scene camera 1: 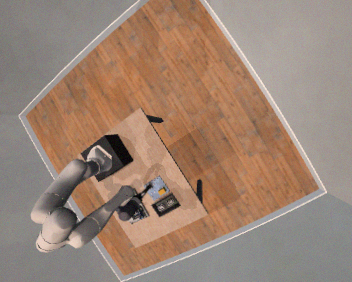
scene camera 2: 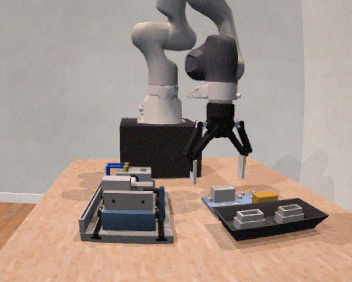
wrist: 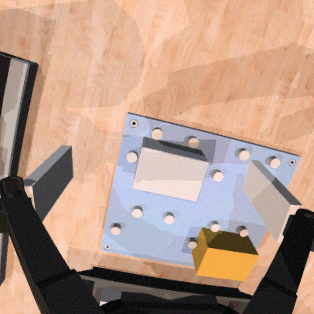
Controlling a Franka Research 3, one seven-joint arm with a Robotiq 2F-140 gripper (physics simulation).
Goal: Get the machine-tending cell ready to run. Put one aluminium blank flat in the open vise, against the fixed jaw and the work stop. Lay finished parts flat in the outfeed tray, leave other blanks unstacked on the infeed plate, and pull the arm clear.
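Note:
My gripper (scene camera 2: pixel 218 171) (wrist: pixel 160 168) is open and empty, above the blue infeed plate (wrist: pixel 175 235) with its fingers wide apart. A grey aluminium blank (scene camera 2: pixel 222 194) (wrist: pixel 172 172) lies on the plate between pegs, below the gap between the fingers. An orange block (scene camera 2: pixel 265 197) (wrist: pixel 226 262) sits at the plate's edge nearest the tray. The vise (scene camera 2: pixel 129 201) stands on its grey base at the left in scene camera 2; whether its jaws hold anything cannot be told. Two finished parts (scene camera 2: pixel 249 218) (scene camera 2: pixel 289 214) sit side by side in the black outfeed tray (scene camera 2: pixel 240 232).
The tray stands close beside the plate. A blue and yellow bracket-like item (scene camera 2: pixel 117 166) shows behind the vise. The arm's black pedestal (scene camera 2: pixel 160 150) (scene camera 1: pixel 117 152) stands at the back of the table (scene camera 2: pixel 210 260). Part of the vise base (wrist: pixel 22 110) shows at the wrist view's left edge.

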